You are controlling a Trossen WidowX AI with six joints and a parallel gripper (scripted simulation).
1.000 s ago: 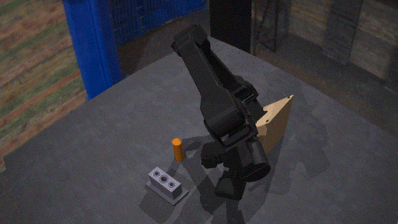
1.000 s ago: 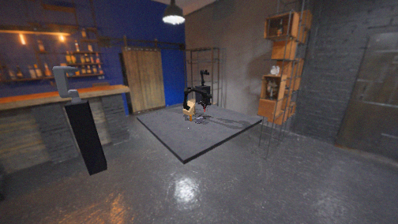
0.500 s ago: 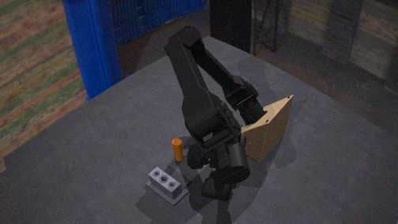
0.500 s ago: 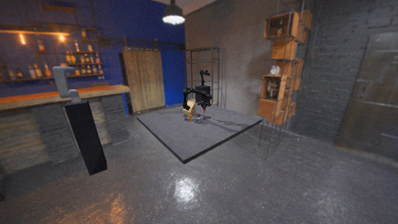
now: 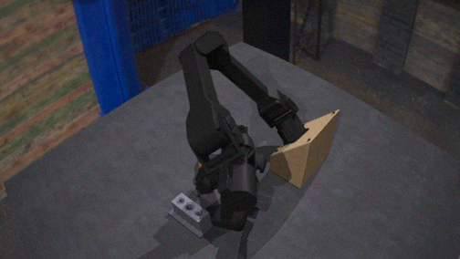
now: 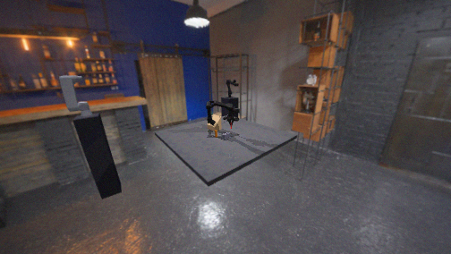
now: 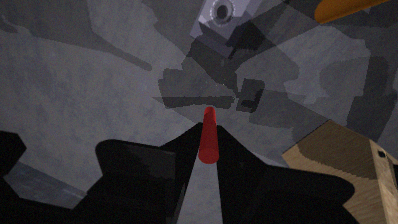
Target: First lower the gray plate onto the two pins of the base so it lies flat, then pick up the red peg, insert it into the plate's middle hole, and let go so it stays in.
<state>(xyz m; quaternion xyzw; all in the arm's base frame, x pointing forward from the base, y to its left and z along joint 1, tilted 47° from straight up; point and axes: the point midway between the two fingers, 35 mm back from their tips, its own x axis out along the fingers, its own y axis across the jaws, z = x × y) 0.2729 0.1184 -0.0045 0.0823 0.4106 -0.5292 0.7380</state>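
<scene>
My gripper tip is now 120 mm to the left of the plate, 70 mm above it and 60 mm short of it. Round my gripper tip: orange cylinder (190 mm to the right, 70 mm below, 40 mm behind); red peg (right at my gripper tip).
</scene>
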